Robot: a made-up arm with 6 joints. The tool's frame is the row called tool. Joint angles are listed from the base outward. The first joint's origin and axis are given. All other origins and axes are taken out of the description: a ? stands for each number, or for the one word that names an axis. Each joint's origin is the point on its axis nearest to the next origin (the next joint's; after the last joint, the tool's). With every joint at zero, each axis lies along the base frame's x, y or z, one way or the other. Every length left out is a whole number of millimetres.
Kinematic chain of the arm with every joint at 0, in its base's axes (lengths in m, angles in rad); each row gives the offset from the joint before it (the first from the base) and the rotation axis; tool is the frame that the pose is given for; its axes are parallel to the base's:
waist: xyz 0 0 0.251 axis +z
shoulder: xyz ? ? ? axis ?
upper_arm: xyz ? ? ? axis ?
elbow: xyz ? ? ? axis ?
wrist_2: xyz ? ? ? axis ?
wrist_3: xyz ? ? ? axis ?
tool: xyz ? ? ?
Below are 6 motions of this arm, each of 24 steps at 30 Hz.
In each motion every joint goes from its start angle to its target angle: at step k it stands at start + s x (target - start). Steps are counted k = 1, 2, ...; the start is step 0. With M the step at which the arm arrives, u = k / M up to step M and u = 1 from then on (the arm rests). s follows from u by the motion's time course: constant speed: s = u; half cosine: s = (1 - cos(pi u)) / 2; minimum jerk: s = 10 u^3 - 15 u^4 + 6 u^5.
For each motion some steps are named. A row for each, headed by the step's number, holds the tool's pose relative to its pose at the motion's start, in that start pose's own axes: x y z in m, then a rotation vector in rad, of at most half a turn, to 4 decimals.
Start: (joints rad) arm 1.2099 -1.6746 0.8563 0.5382 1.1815 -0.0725
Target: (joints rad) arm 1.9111 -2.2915 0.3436 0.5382 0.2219 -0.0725
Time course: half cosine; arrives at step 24
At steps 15, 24:
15: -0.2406 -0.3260 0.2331 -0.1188 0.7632 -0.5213
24: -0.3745 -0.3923 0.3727 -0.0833 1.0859 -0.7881

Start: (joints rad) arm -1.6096 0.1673 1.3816 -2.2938 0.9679 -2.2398
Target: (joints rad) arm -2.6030 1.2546 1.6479 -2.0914 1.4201 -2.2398
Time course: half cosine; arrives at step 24
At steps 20, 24:
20: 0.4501 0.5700 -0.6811 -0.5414 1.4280 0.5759
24: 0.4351 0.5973 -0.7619 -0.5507 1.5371 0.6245

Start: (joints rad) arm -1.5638 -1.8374 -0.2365 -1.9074 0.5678 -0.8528
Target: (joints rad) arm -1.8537 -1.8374 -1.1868 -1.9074 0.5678 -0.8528
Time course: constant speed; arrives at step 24
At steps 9, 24:
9: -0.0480 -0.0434 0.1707 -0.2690 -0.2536 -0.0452
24: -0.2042 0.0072 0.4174 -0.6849 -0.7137 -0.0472

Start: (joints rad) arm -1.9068 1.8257 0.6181 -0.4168 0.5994 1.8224
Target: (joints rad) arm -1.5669 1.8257 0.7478 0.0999 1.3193 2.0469
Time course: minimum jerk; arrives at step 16
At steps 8, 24:
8: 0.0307 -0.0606 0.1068 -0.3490 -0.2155 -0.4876
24: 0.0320 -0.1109 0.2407 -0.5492 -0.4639 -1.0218

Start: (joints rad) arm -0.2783 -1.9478 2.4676 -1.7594 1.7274 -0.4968
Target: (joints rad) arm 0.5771 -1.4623 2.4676 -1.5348 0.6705 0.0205
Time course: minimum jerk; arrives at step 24
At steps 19, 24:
19: 0.7019 0.2164 0.1863 -1.1294 0.6539 0.6015
24: 0.7403 0.2580 0.1983 -1.2271 0.6635 0.6308

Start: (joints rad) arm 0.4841 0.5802 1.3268 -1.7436 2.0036 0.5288
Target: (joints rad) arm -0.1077 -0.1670 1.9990 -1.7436 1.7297 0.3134
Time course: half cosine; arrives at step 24
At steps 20, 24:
20: -0.0421 0.4711 0.7346 1.6079 0.2421 0.3065
24: -0.0635 0.4552 0.7975 1.7153 0.2705 0.3629

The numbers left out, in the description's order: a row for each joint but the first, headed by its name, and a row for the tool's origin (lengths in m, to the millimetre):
shoulder: xyz 0 0 0, axis +y
upper_arm: xyz 0 0 0.433, axis -y
elbow: xyz 0.473 0 0, axis -x
wrist_2: xyz 0 -0.162 0, axis -y
wrist_3: xyz 0 0 0, axis -x
tool: xyz 0 0 0

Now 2 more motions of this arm.
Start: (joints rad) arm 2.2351 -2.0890 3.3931 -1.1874 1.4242 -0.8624
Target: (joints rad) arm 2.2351 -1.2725 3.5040 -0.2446 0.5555 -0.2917
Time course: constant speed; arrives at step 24
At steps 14, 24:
14: 0.0145 0.1642 0.2131 -0.8387 0.8300 -0.1899
24: 0.0377 0.3102 0.2836 -1.4223 1.4960 -0.3060

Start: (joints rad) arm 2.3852 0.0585 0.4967 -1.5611 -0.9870 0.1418
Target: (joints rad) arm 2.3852 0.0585 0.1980 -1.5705 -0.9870 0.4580
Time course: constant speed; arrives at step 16
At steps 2, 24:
2: -0.0032 -0.0166 -0.0079 -0.0077 0.0035 -0.0193
24: -0.0355 -0.1224 -0.0769 -0.0612 0.0476 -0.1490

